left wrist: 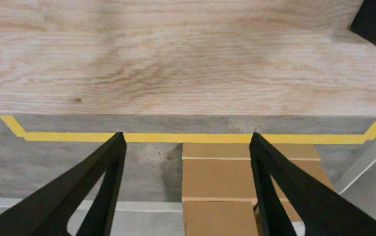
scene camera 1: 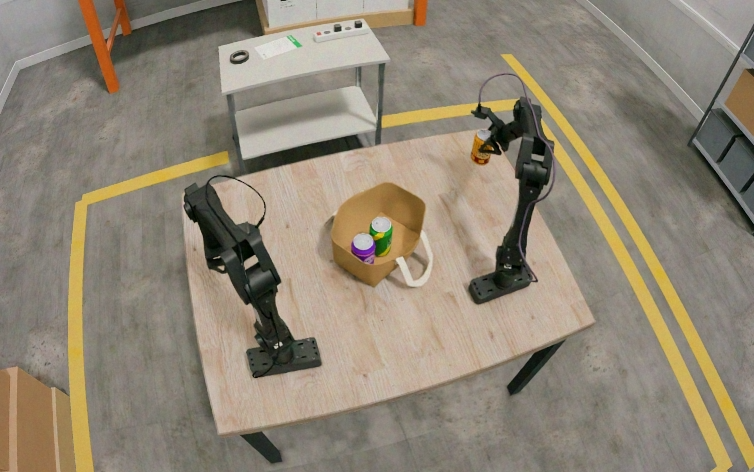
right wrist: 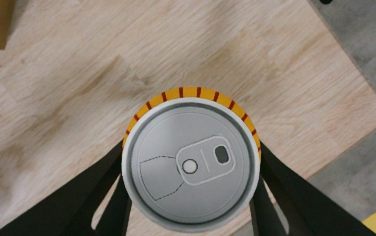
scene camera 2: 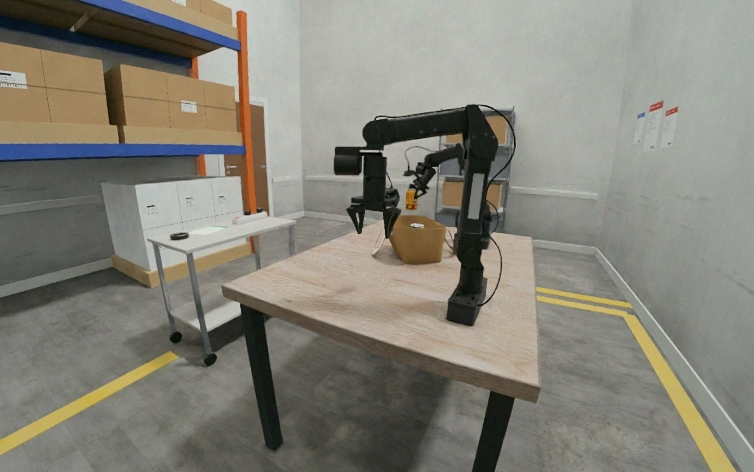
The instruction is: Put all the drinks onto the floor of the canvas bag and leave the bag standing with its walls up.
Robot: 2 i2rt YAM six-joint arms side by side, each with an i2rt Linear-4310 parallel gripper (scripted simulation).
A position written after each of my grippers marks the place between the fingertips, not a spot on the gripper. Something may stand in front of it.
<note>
I see my left gripper (scene camera 2: 373, 236), my right gripper (scene camera 1: 481, 144) and a tan canvas bag (scene camera 1: 356, 213).
The tan canvas bag also shows in scene camera 2 (scene camera 2: 414, 245). My left gripper is seen too in the left wrist view (left wrist: 187, 138) and in scene camera 1 (scene camera 1: 222, 260). My right gripper is seen too in the right wrist view (right wrist: 191, 136).
</note>
